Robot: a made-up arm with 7 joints. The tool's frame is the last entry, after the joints. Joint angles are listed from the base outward. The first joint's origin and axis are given. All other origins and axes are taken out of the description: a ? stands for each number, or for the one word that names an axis. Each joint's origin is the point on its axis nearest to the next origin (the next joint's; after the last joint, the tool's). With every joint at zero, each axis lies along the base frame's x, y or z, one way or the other. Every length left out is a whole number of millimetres.
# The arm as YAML. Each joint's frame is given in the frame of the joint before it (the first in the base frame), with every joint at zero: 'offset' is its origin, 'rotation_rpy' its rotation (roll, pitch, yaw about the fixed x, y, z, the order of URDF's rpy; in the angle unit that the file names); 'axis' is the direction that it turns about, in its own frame. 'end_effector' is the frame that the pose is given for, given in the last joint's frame.
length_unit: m
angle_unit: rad
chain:
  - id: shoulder
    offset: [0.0, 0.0, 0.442]
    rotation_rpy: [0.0, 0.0, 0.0]
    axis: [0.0, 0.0, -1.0]
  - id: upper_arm
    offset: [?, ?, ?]
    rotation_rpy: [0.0, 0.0, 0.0]
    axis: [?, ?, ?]
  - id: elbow
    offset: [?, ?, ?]
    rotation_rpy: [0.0, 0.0, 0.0]
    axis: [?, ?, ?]
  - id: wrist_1
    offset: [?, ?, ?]
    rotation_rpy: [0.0, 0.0, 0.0]
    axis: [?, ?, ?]
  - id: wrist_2
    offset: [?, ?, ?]
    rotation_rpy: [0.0, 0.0, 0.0]
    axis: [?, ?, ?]
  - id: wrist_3
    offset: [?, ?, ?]
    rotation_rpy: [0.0, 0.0, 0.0]
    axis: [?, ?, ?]
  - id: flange
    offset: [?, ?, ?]
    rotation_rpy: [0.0, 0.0, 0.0]
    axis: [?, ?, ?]
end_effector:
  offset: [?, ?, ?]
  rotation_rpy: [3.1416, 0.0, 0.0]
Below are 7 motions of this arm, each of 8 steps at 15 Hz.
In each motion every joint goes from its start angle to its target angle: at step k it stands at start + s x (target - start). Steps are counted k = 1, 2, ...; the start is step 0. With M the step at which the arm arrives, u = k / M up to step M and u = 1 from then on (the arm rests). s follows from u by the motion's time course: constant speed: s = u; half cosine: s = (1 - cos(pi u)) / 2; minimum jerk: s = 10 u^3 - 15 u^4 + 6 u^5.
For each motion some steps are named. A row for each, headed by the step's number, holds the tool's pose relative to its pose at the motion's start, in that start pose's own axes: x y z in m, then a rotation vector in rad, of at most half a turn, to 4 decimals.
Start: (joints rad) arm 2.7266 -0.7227 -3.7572 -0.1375 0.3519 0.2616 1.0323
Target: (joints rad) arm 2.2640 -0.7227 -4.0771 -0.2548 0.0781 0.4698 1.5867
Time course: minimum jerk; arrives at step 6
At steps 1, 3, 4, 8:
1: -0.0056 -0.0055 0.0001 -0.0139 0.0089 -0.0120
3: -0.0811 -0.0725 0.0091 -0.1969 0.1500 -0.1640
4: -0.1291 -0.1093 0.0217 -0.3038 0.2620 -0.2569
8: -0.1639 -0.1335 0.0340 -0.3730 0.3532 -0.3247

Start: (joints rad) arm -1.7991 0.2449 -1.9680 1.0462 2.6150 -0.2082 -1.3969
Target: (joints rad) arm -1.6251 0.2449 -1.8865 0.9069 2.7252 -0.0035 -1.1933
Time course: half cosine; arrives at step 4
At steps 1, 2, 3, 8:
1: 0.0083 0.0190 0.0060 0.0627 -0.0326 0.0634
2: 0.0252 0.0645 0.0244 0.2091 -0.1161 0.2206
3: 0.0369 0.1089 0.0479 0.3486 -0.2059 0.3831
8: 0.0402 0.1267 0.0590 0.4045 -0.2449 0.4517

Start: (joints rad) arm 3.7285 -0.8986 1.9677 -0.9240 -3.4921 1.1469 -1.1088
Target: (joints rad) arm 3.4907 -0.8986 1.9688 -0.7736 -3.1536 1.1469 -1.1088
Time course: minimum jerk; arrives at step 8
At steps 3, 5, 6, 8:
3: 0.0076 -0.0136 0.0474 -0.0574 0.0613 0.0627
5: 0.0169 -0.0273 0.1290 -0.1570 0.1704 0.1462
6: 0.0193 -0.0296 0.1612 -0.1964 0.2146 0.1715
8: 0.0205 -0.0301 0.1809 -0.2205 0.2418 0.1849

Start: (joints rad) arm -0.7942 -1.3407 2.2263 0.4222 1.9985 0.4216 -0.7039
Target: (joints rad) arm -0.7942 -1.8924 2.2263 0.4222 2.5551 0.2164 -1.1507
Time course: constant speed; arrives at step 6
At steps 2, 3, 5, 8:
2: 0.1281 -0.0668 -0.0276 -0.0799 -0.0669 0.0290
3: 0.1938 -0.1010 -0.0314 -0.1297 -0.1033 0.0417
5: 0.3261 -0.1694 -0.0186 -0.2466 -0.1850 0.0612
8: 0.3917 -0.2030 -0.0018 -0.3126 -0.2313 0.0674

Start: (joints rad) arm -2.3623 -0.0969 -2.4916 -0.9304 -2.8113 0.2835 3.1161
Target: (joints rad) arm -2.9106 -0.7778 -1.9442 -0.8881 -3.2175 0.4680 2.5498
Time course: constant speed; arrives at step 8
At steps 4, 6, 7, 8:
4: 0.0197 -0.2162 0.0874 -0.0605 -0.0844 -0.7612
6: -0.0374 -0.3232 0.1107 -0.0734 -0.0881 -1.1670
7: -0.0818 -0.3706 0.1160 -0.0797 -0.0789 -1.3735
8: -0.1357 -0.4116 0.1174 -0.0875 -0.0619 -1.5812

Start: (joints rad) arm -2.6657 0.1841 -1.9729 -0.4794 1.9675 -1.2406 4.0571
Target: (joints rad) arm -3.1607 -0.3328 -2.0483 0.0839 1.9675 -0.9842 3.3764
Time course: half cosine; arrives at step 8
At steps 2, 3, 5, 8:
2: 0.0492 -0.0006 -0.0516 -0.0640 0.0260 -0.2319
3: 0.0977 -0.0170 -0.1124 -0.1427 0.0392 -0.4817
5: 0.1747 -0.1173 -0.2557 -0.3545 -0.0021 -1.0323
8: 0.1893 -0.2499 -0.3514 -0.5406 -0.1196 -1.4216

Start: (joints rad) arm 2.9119 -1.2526 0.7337 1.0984 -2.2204 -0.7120 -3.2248
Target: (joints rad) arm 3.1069 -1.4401 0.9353 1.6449 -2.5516 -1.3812 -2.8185
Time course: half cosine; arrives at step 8
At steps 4, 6, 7, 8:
4: 0.1164 0.0017 0.0140 -0.1208 -0.5151 0.1380
6: 0.1994 -0.0014 0.0426 -0.2948 -0.8608 0.2080
7: 0.2239 -0.0035 0.0542 -0.3642 -0.9603 0.2240
8: 0.2323 -0.0044 0.0586 -0.3904 -0.9943 0.2290

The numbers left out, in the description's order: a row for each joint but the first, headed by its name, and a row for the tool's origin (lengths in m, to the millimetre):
upper_arm: xyz 0.0 -0.014 0.0, axis 0.0 1.0 0.0
elbow: xyz 0.0 0.0 0.381, axis 0.0 0.0 -1.0
wrist_1: xyz 0.0 -0.015 0.0, axis 0.0 1.0 0.0
wrist_2: xyz 0.0 0.0 0.409, axis 0.0 0.0 -1.0
wrist_3: xyz 0.0 0.0 0.0, axis 0.0 1.0 0.0
flange: xyz 0.0 0.0 0.075, axis 0.0 0.0 -1.0
tool: xyz 0.0 0.0 0.0

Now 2 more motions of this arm.
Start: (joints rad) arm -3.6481 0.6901 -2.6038 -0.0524 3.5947 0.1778 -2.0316
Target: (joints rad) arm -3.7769 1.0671 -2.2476 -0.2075 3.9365 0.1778 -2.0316
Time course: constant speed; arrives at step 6
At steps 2, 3, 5, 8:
2: 0.0702 0.1050 -0.0014 0.1174 -0.0598 0.2304
3: 0.1042 0.1560 0.0048 0.1665 -0.0979 0.3491
5: 0.1683 0.2535 0.0297 0.2436 -0.1883 0.5920
8: 0.1980 0.2996 0.0476 0.2709 -0.2395 0.7157

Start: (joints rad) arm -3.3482 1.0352 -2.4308 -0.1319 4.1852 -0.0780 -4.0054
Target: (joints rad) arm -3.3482 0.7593 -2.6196 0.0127 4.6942 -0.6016 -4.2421
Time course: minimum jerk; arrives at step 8
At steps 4, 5, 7, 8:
4: 0.1198 -0.0778 0.0193 0.1110 -0.2856 0.0722
5: 0.1697 -0.1128 0.0373 0.1663 -0.3874 0.1211
7: 0.2231 -0.1528 0.0644 0.2316 -0.4810 0.1881
8: 0.2263 -0.1553 0.0663 0.2356 -0.4859 0.1926

